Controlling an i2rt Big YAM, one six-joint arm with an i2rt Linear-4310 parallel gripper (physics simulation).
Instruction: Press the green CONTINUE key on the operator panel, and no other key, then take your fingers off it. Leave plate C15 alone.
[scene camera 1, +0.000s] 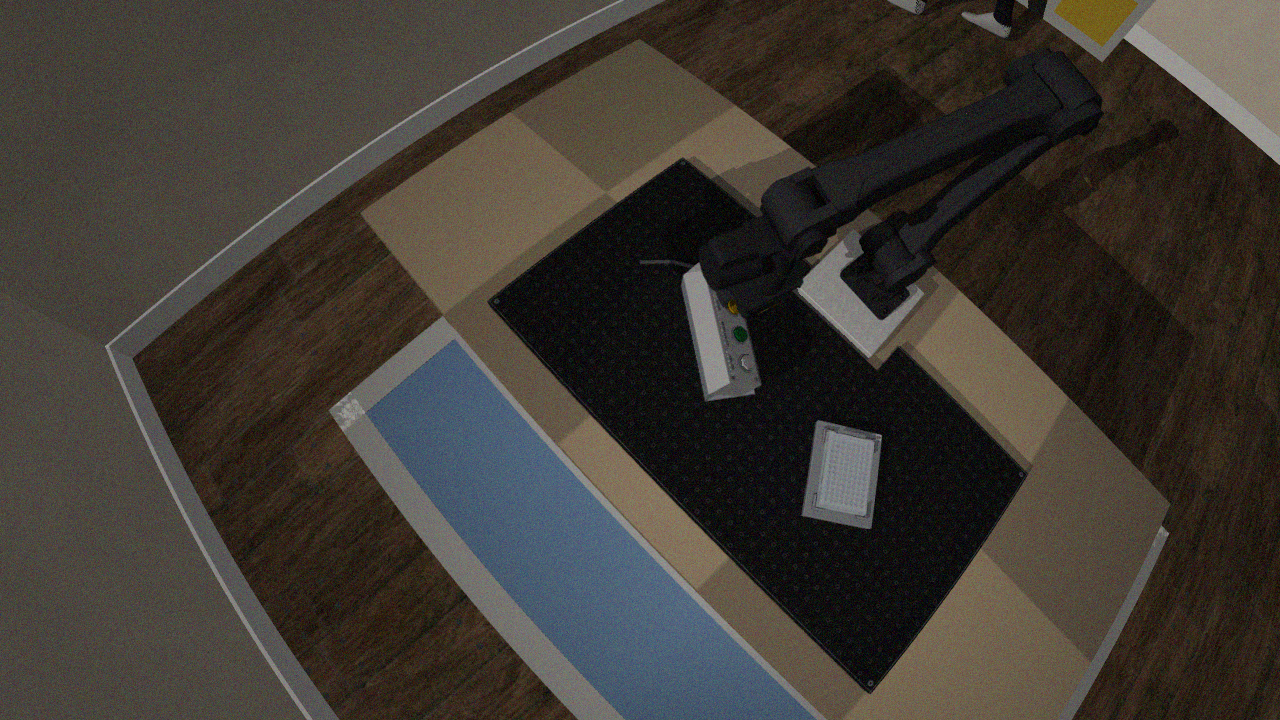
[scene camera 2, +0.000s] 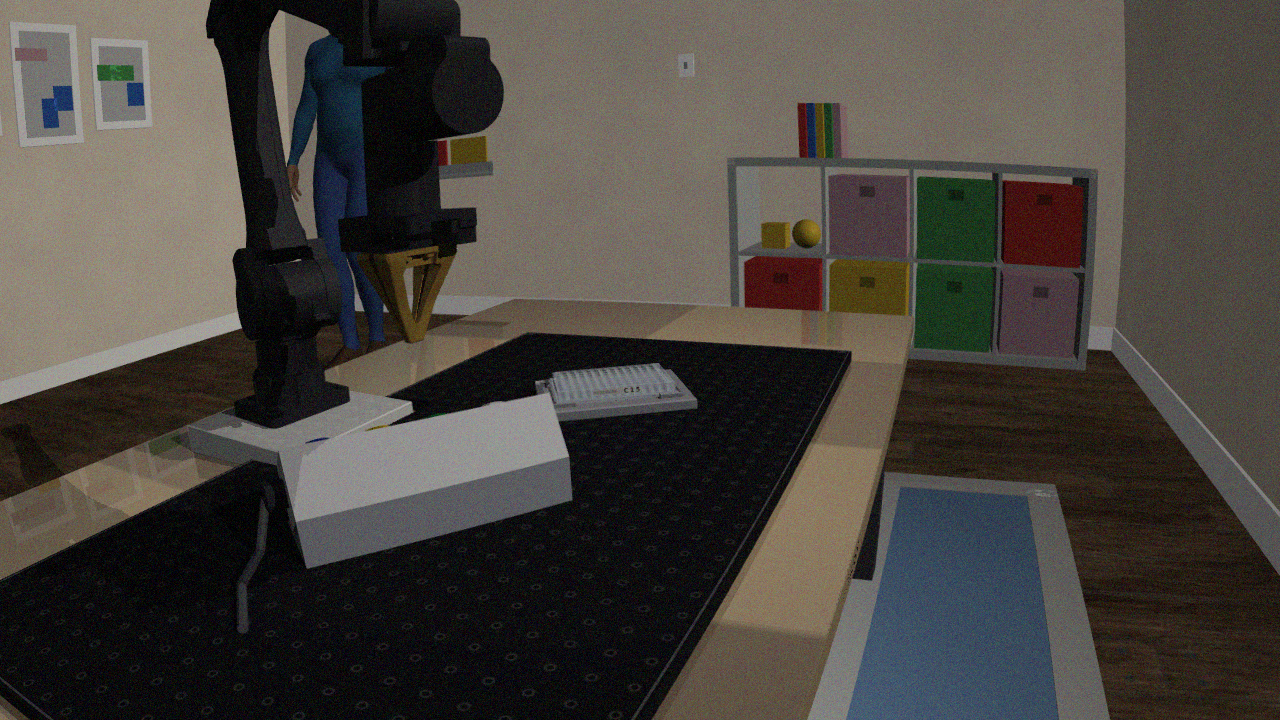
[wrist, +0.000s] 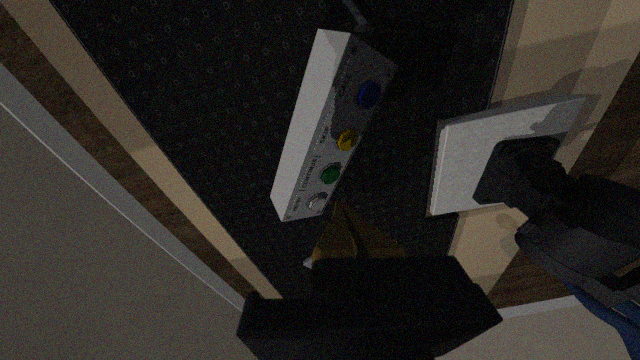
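Pixels of known places: gripper, fingertip midpoint: (scene camera 1: 747, 310) (scene camera 2: 414, 341) (wrist: 338, 205); arm's base, origin of the base link: (scene camera 1: 873, 286) (scene camera 2: 292, 407) (wrist: 507, 170).
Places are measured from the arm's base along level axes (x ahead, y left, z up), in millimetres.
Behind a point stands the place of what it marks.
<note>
The operator panel (scene camera 1: 709, 335) {x 346, y -102, z 50 mm} (scene camera 2: 434, 474) {x 346, y -124, z 32 mm} (wrist: 302, 125) {x 327, y -139, z 47 mm} is a white sloped box on the black mat. The green CONTINUE key (scene camera 1: 740, 334) {x 307, y -71, z 57 mm} (wrist: 330, 173) {x 304, y -79, z 57 mm} sits between a yellow key (scene camera 1: 732, 307) {x 286, y -115, z 58 mm} (wrist: 347, 140) {x 280, y -118, z 56 mm} and a white key (scene camera 1: 744, 362) {x 335, y -31, z 59 mm} (wrist: 317, 201) {x 327, y -37, z 56 mm}. A blue key (wrist: 369, 94) {x 256, y -161, z 56 mm} is at the far end. My gripper (scene camera 2: 414, 340) {x 300, y -82, z 119 mm} (wrist: 338, 205) {x 300, y -82, z 119 mm} is shut and empty, with its fingertips pointing down, apart from the panel and above it. In scene camera 1 the arm hides the fingertips. Plate C15 (scene camera 1: 845, 470) {x 300, y 208, z 5 mm} (scene camera 2: 617, 385) {x 322, y 192, z 9 mm} lies in its holder, apart from the panel and gripper.
The arm's white base plate (scene camera 1: 838, 308) {x 93, y -11, z -4 mm} (scene camera 2: 380, 411) {x 101, y 49, z -5 mm} (wrist: 457, 165) {x 92, y -23, z -3 mm} stands beside the panel. A grey cable (scene camera 1: 662, 262) {x 295, y -278, z -10 mm} (scene camera 2: 252, 573) {x 271, y -255, z -12 mm} (wrist: 356, 14) {x 252, y -234, z -9 mm} runs from the panel's blue-key end. A person (scene camera 2: 335, 125) stands behind the arm. A shelf unit (scene camera 2: 913, 167) stands at the back wall.
</note>
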